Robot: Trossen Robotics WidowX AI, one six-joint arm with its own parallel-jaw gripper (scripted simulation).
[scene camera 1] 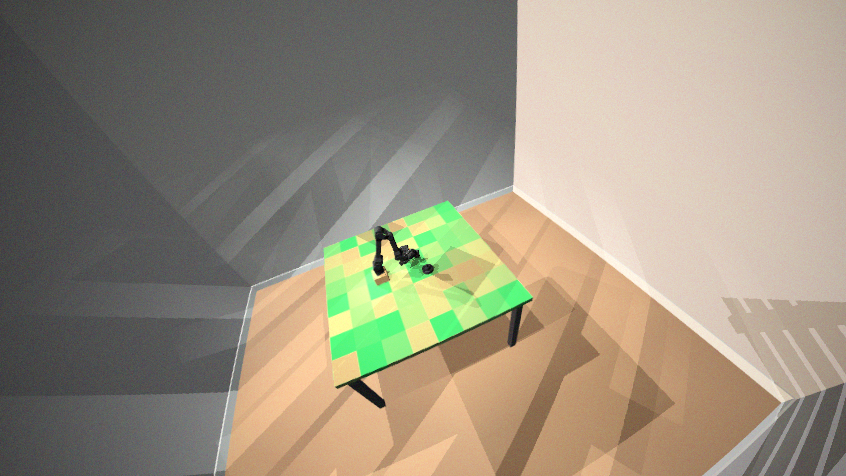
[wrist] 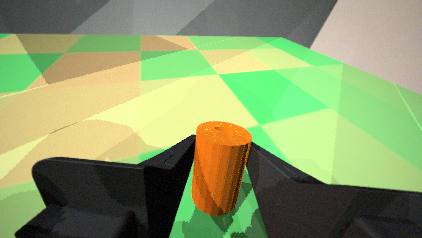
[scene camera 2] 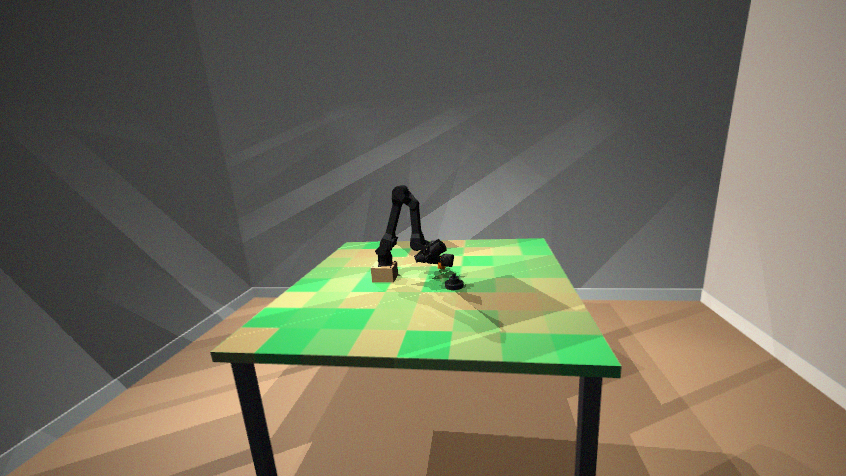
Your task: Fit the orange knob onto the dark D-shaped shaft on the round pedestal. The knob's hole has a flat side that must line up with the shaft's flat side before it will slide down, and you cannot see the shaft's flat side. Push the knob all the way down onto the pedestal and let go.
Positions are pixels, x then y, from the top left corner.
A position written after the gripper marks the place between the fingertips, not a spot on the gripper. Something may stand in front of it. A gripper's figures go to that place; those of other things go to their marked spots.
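An orange knob (wrist: 221,149) lies 8 cm from the lens; the gripper (wrist: 220,142) is 11 cm from the lens.
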